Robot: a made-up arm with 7 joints. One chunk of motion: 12 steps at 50 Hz.
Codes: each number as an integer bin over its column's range. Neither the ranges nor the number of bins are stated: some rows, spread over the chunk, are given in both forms.
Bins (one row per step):
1: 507 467 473 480 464 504 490
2: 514 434 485 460 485 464 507
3: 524 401 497 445 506 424 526
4: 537 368 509 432 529 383 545
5: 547 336 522 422 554 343 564
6: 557 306 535 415 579 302 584
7: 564 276 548 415 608 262 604
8: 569 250 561 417 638 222 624
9: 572 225 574 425 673 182 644
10: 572 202 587 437 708 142 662
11: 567 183 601 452 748 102 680
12: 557 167 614 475 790 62 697
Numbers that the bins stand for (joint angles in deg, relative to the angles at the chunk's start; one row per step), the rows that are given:
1: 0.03 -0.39 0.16 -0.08 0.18 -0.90 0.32
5: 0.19 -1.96 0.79 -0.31 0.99 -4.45 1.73
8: 0.28 -3.00 1.30 -0.33 1.75 -7.11 2.87
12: 0.23 -3.99 1.99 -0.10 3.12 -10.63 4.26
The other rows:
2: 0.06 -0.79 0.31 -0.16 0.37 -1.78 0.64
3: 0.10 -1.18 0.47 -0.22 0.56 -2.66 1.00
4: 0.15 -1.58 0.62 -0.27 0.77 -3.57 1.37
6: 0.23 -2.32 0.96 -0.34 1.22 -5.35 2.11
7: 0.26 -2.68 1.13 -0.34 1.48 -6.23 2.49
9: 0.29 -3.30 1.47 -0.30 2.06 -7.99 3.25
10: 0.29 -3.57 1.64 -0.25 2.38 -8.87 3.59
11: 0.27 -3.80 1.82 -0.19 2.74 -9.75 3.93

